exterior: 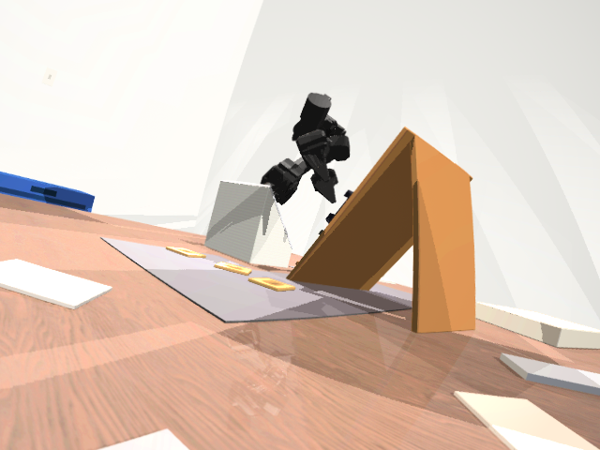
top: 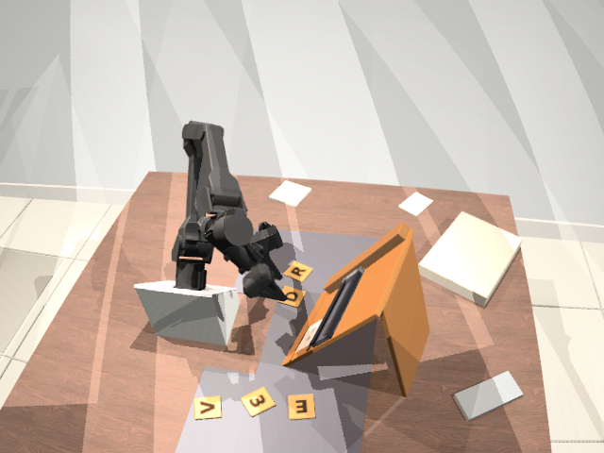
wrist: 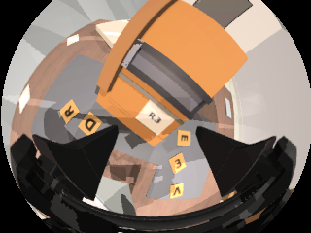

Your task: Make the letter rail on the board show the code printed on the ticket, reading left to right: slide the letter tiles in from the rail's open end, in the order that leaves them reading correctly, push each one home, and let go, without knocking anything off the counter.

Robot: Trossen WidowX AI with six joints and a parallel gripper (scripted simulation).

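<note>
Right now my gripper tip is 23 cm to the right of the letter tile and 19 cm above it. Also, from my gripper tip: white ticket 12 cm below, 5 cm ahead, 3 cm to the right; then thick white slab 49 cm ahead, 28 cm to the left, 18 cm below; then grey mat 19 cm below, 3 cm behind, 2 cm to the left.
</note>
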